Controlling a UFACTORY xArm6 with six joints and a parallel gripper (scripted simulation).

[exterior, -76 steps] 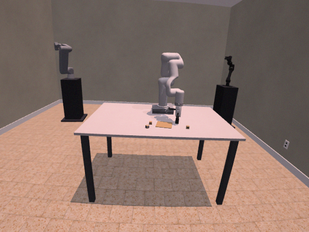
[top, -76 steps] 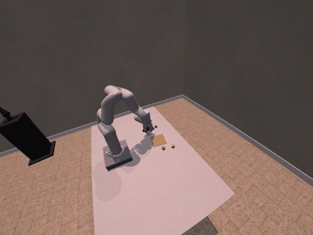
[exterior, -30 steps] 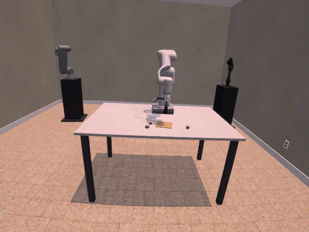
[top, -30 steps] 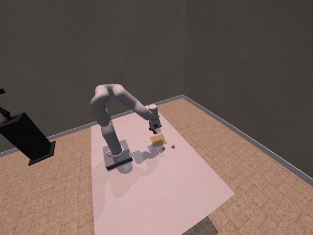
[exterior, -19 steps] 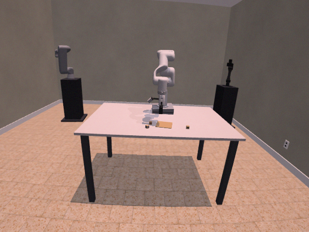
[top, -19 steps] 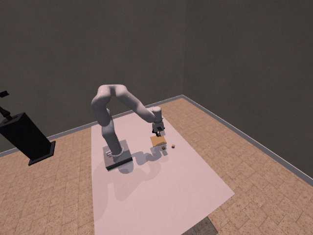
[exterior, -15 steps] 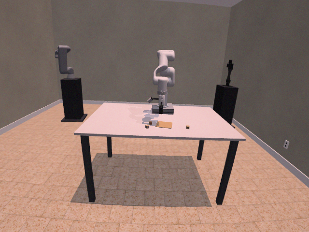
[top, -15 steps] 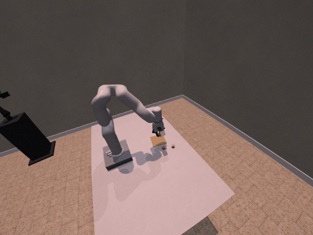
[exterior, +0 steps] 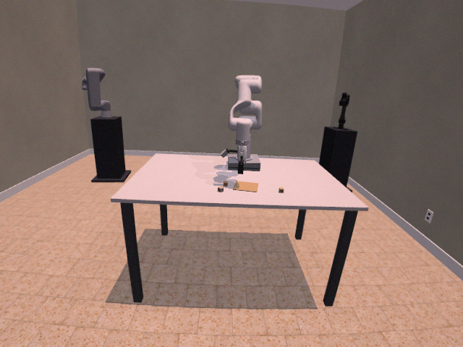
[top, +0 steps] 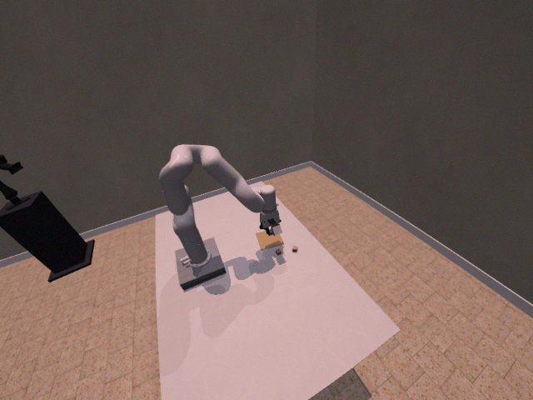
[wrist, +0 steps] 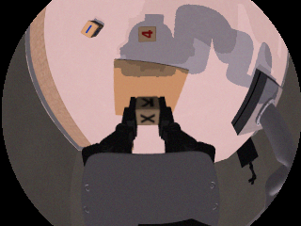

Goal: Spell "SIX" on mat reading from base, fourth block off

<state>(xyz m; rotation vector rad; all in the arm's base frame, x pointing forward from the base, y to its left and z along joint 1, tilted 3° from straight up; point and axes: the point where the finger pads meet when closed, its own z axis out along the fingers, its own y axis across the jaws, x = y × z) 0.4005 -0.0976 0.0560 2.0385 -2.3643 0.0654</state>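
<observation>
Right now my hand is 1 cm short of the tan mat, 4 cm to the right of it and 10 cm above it.
</observation>
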